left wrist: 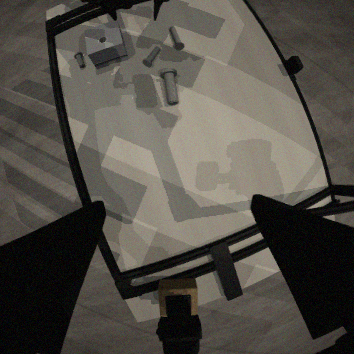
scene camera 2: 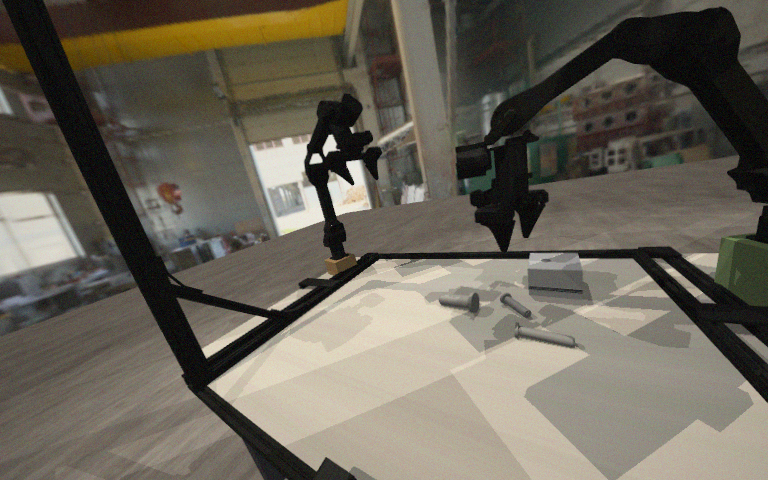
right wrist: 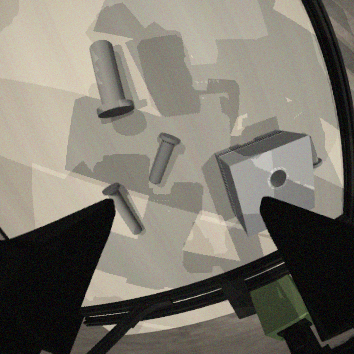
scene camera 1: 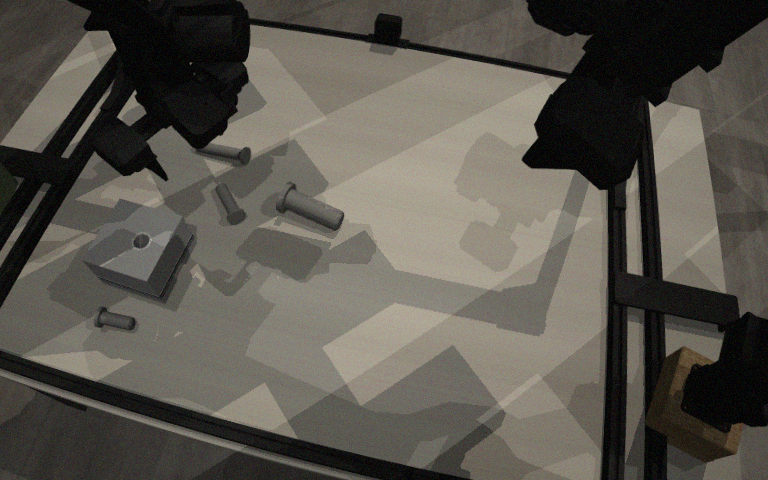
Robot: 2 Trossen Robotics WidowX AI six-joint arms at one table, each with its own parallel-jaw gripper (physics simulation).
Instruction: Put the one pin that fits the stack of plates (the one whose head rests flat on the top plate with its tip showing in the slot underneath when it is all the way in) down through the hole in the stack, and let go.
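The grey square plate stack [scene camera 1: 120,250] [scene camera 2: 555,274] [left wrist: 111,52] [right wrist: 252,182] lies flat; its top hole is empty. A thick pin [scene camera 1: 314,210] [scene camera 2: 457,301] [left wrist: 171,89] [right wrist: 108,75], a slim shorter pin [scene camera 1: 228,202] [scene camera 2: 516,306] [left wrist: 152,56] [right wrist: 163,160] and a slim long pin [scene camera 1: 226,152] [scene camera 2: 546,336] [left wrist: 176,38] [right wrist: 128,212] lie on one side. A short pin [scene camera 1: 117,320] [left wrist: 80,60] [right wrist: 317,161] lies beyond, partly hidden in the right wrist view. My right gripper [scene camera 2: 515,242] [right wrist: 188,205] is open and empty above the table near the stack. My left gripper [scene camera 2: 364,181] [left wrist: 178,205] is open, high and far away.
A black frame [scene camera 1: 614,339] [scene camera 2: 498,254] edges the table. A black block [scene camera 1: 388,28] [left wrist: 294,65] stands on its edge. The left arm's base is a wooden block [scene camera 1: 671,404] [scene camera 2: 340,264] [left wrist: 178,285]; the right arm's is a green block [scene camera 2: 741,271] [right wrist: 278,305].
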